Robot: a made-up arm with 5 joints. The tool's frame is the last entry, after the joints.
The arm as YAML. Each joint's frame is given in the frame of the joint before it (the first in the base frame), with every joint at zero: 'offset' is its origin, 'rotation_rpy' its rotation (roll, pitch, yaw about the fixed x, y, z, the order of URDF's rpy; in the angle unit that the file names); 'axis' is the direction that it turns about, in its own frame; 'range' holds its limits. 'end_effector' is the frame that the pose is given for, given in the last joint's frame.
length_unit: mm
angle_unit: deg
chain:
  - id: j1
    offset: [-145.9, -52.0, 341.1]
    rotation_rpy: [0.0, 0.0, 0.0]
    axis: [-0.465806, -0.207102, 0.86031]
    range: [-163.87, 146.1]
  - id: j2
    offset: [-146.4, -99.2, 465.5]
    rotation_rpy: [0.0, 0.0, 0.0]
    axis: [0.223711, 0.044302, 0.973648]
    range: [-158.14, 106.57]
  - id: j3
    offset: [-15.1, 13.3, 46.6]
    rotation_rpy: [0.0, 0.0, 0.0]
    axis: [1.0, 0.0, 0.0]
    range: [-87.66, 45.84]
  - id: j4
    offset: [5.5, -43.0, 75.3]
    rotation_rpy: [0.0, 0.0, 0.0]
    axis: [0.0, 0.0, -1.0]
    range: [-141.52, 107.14]
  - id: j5
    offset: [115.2, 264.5, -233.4]
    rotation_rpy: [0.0, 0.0, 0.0]
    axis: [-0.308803, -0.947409, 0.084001]
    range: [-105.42, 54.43]
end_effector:
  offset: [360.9, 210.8, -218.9]
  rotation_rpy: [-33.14, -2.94, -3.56]
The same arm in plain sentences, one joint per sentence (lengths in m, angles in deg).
The arm has five revolute joints in a row. What follows holds with every joint at zero, and every direction is one of the base frame's.
Joint 1 lies 0.1459 m along -x and 0.052 m along -y and 0.3411 m along +z from the base frame's origin and turns about the direction (-0.465806, -0.207102, 0.86031), from -163.87 to 146.1 deg.
Joint 2 lies 0.1464 m along -x and 0.0992 m along -y and 0.4655 m along +z from joint 1 and turns about the direction (0.223711, 0.044302, 0.973648), from -158.14 to 106.57 deg.
Joint 3 lies 0.0151 m along -x and 0.0133 m along +y and 0.0466 m along +z from joint 2 and turns about +x, from -87.66 to 45.84 deg.
Joint 4 lies 0.0055 m along +x and 0.043 m along -y and 0.0753 m along +z from joint 3 and turns about -z, from -141.52 to 107.14 deg.
Joint 5 lies 0.1152 m along +x and 0.2645 m along +y and 0.2334 m along -z from joint 4 and turns about the direction (-0.308803, -0.947409, 0.084001), from -105.42 to 54.43 deg.
The tool frame, which is the frame that the pose is given for, lies 0.3609 m along +x and 0.2108 m along +y and 0.2189 m along -z from joint 5; its axes are the base frame's turned by roll -33.14, pitch -2.94 and yaw -3.56 deg (as in URDF: about the fixed x, then y, then z).

